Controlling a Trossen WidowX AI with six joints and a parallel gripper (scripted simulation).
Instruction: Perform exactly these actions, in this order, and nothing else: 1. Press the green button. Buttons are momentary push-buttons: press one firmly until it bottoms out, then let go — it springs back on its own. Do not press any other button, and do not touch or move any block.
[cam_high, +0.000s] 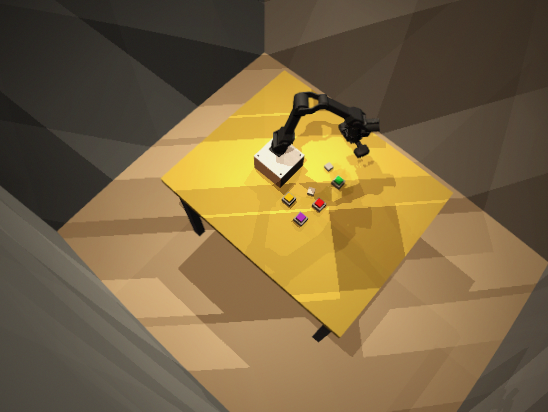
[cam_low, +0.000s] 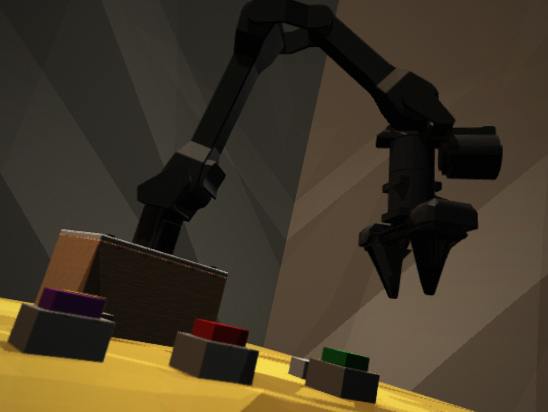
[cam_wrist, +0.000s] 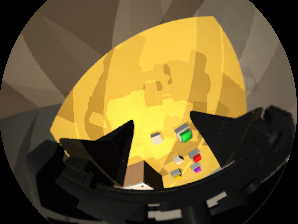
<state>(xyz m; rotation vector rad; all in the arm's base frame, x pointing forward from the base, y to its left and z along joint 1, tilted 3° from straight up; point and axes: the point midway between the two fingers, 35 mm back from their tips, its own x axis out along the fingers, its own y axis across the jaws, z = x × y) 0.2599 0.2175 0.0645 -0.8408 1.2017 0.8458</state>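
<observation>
Now: the green button 14 cm to the right of my gripper tip, 9 cm below it and 3 cm ahead of it. From my gripper tip the other things lie so: red button (29 cm to the right, 9 cm below, 3 cm ahead); purple button (40 cm to the right, 9 cm below, 1 cm ahead).
</observation>
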